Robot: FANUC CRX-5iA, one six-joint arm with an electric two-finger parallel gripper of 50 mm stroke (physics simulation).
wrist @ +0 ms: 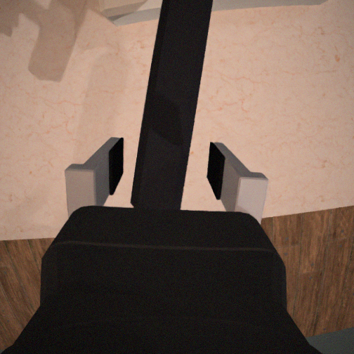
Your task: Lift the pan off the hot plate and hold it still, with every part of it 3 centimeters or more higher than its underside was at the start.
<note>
The picture shows: my gripper and a pan.
</note>
